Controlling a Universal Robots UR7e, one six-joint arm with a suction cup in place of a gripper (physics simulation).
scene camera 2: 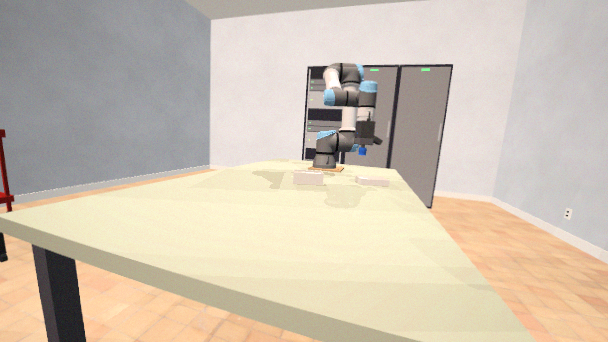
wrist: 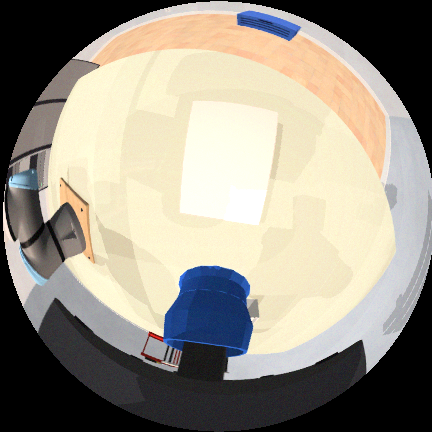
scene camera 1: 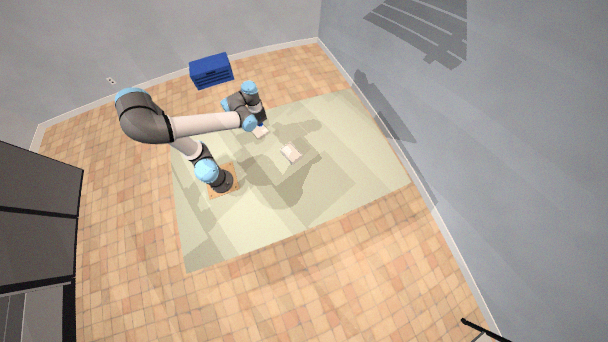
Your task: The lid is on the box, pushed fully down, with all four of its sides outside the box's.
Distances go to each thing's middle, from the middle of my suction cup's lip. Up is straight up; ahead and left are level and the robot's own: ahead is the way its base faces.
Now: suction cup 13 cm above the white lid [wrist: 228, 150], 5 cm to the right of it and 3 cm past it.
